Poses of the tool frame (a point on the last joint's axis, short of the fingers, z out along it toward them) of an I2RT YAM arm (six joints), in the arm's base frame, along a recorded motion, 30 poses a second.
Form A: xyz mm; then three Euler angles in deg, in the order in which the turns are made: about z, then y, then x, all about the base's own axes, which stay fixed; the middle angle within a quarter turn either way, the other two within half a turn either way.
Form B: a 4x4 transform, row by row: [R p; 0 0 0 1], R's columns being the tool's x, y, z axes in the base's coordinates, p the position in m. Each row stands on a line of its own. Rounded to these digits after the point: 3 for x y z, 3 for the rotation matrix.
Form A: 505 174 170 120.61 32.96 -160.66
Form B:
-0.427 -0.722 0.544 0.505
-0.720 0.636 0.278 0.174
-0.546 -0.273 -0.792 0.170
0 0 0 1

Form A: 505 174 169 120.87 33.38 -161.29
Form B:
-0.428 -0.717 0.550 0.505
-0.722 0.637 0.268 0.174
-0.543 -0.283 -0.791 0.169
0 0 0 1

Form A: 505 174 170 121.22 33.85 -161.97
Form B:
-0.430 -0.710 0.557 0.505
-0.724 0.640 0.257 0.174
-0.539 -0.293 -0.790 0.170
0 0 0 1

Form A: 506 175 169 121.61 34.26 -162.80
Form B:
-0.433 -0.704 0.563 0.506
-0.726 0.642 0.244 0.175
-0.534 -0.303 -0.790 0.169
0 0 0 1

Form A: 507 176 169 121.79 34.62 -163.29
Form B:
-0.434 -0.699 0.568 0.507
-0.728 0.643 0.237 0.176
-0.531 -0.311 -0.788 0.169
0 0 0 1

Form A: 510 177 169 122.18 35.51 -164.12
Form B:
-0.434 -0.689 0.581 0.510
-0.729 0.647 0.223 0.177
-0.529 -0.327 -0.783 0.169
0 0 0 1

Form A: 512 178 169 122.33 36.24 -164.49
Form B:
-0.431 -0.682 0.591 0.512
-0.730 0.649 0.216 0.178
-0.531 -0.338 -0.777 0.169
0 0 0 1

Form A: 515 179 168 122.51 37.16 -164.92
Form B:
-0.428 -0.672 0.604 0.515
-0.730 0.651 0.207 0.179
-0.533 -0.352 -0.770 0.168
0 0 0 1

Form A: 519 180 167 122.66 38.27 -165.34
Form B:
-0.424 -0.661 0.619 0.519
-0.730 0.654 0.199 0.180
-0.536 -0.368 -0.760 0.167
0 0 0 1

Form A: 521 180 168 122.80 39.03 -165.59
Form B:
-0.421 -0.653 0.630 0.521
-0.729 0.656 0.193 0.180
-0.540 -0.378 -0.752 0.168
0 0 0 1

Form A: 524 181 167 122.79 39.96 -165.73
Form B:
-0.415 -0.644 0.642 0.524
-0.729 0.658 0.189 0.181
-0.544 -0.390 -0.743 0.167
0 0 0 1

